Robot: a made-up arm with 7 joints. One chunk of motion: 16 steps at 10 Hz.
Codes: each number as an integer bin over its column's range. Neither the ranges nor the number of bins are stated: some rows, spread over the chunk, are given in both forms.
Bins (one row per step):
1: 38 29 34 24 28 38
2: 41 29 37 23 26 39
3: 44 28 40 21 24 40
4: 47 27 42 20 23 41
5: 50 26 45 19 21 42
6: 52 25 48 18 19 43
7: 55 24 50 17 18 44
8: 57 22 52 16 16 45
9: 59 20 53 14 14 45
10: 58 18 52 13 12 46
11: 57 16 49 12 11 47
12: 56 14 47 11 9 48
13: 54 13 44 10 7 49
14: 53 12 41 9 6 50
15: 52 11 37 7 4 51
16: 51 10 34 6 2 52
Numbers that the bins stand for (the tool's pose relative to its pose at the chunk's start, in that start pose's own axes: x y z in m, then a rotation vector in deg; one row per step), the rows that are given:
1: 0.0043 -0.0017 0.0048 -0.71 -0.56 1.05
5: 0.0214 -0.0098 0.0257 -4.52 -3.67 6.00
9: 0.0343 -0.0260 0.0410 -8.33 -6.78 9.71
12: 0.0300 -0.0422 0.0295 -10.62 -9.00 13.43
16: 0.0229 -0.0530 0.0048 -14.43 -12.11 18.38
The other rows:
2: 0.0086 -0.0017 0.0105 -1.48 -1.44 2.29
3: 0.0129 -0.0044 0.0162 -3.00 -2.33 3.52
4: 0.0171 -0.0071 0.0200 -3.76 -2.78 4.76
6: 0.0243 -0.0125 0.0314 -5.29 -4.56 7.24
7: 0.0286 -0.0152 0.0352 -6.05 -5.00 8.48
8: 0.0314 -0.0206 0.0390 -6.81 -5.89 9.71
10: 0.0329 -0.0314 0.0390 -9.10 -7.67 10.95
11: 0.0314 -0.0368 0.0333 -9.86 -8.11 12.19
13: 0.0271 -0.0449 0.0238 -11.38 -9.89 14.67
14: 0.0257 -0.0476 0.0181 -12.14 -10.33 15.90
15: 0.0243 -0.0503 0.0105 -13.67 -11.22 17.14

